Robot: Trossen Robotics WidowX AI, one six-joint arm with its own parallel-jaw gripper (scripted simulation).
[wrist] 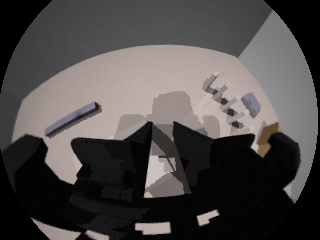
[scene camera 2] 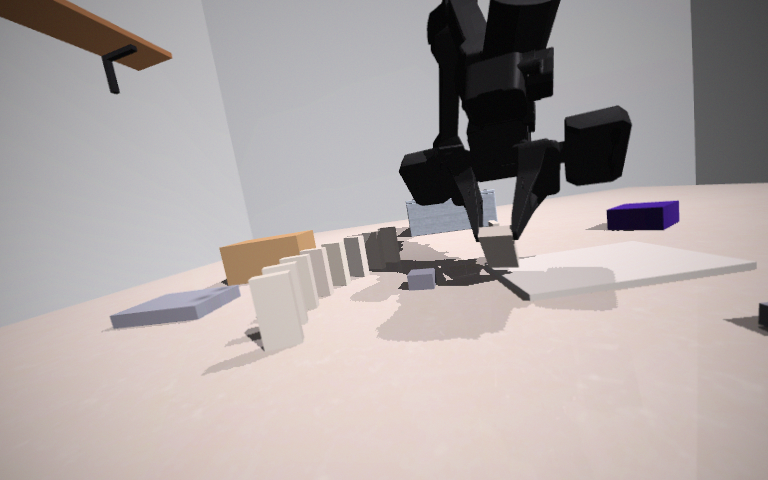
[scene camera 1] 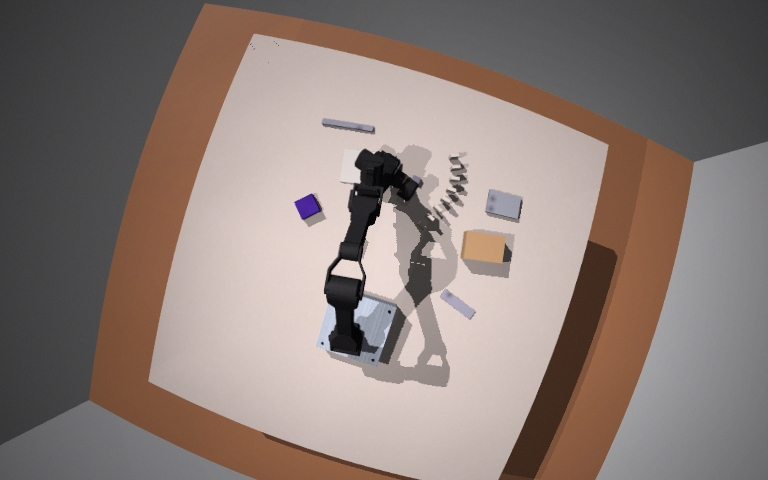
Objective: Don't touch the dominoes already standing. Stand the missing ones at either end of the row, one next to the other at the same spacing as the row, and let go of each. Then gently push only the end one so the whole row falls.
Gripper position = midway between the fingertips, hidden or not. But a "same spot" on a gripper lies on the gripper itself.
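Scene:
My gripper: visible in the wrist view (pixel 161 125), in scene camera 1, in scene camera 2. Same spot on the gripper: (scene camera 1: pixel 400 176) and (scene camera 2: pixel 454 158).

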